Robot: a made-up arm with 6 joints.
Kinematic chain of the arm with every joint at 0, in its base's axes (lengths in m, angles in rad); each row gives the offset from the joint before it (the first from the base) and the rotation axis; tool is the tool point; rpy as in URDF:
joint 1: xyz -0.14 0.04 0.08 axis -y
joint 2: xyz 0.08 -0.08 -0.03 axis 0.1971 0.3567 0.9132
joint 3: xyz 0.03 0 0 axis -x
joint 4: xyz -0.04 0 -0.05 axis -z
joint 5: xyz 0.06 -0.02 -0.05 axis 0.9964 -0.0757 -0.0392
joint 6: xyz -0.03 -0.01 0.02 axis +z
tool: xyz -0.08 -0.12 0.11 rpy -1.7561 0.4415 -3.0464
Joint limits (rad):
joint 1: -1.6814..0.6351
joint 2: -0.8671..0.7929
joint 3: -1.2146..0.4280
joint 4: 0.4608..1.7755
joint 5: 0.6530..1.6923
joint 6: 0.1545..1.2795
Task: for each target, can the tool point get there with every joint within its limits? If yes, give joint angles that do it. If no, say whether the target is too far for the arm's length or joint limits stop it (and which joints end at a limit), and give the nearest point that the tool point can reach.
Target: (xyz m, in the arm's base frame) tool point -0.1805 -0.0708 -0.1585
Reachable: yes | joints 0.3591 -0.0018 -0.1408 1.1731 1.0840 0.2894
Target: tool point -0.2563 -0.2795 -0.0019
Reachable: yes | joints -1.0628 0.2199 0.2875 0.5721 1.0393 0.6104
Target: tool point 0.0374 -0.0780 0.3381
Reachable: no: joint limits stop it (at a limit: joint 1, joint 2, joint 3, joint 4) | nearest point -0.0602 -0.0459 0.2417 | short by 0.141 m
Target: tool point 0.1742 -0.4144 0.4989
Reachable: no: too far | nearest point 0.0724 -0.2243 0.1767 | short by 0.388 m
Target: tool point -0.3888 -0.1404 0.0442
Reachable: yes | joints -1.1271 0.3983 -0.3693 0.8617 1.1483 0.5361
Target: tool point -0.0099 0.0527 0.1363
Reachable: no: joint limits stop it (at a limit: joint 1, joint 3, joint 4, joint 5, joint 6) | nearest point -0.0911 0.0265 0.2126 | short by 0.114 m
